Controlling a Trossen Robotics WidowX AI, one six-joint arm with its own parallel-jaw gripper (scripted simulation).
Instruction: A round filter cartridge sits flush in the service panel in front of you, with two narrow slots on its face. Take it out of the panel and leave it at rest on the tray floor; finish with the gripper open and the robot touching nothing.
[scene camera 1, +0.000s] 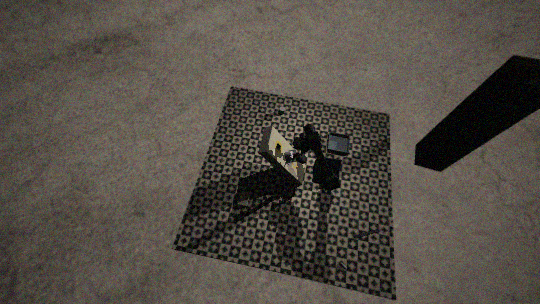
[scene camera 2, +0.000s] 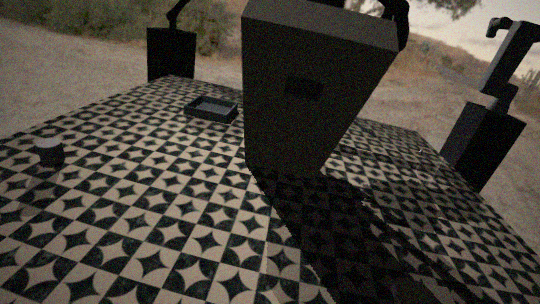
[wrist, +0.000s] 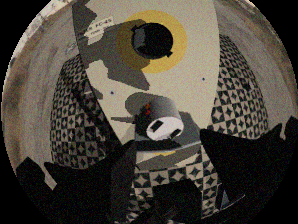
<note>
The gripper (wrist: 168, 139) is open, holding nothing. Further things: a round filter cartridge (wrist: 163, 122) and a cream service panel (wrist: 130, 60).
Scene camera 2 misses the round filter cartridge, which is hidden by the cream service panel.
</note>
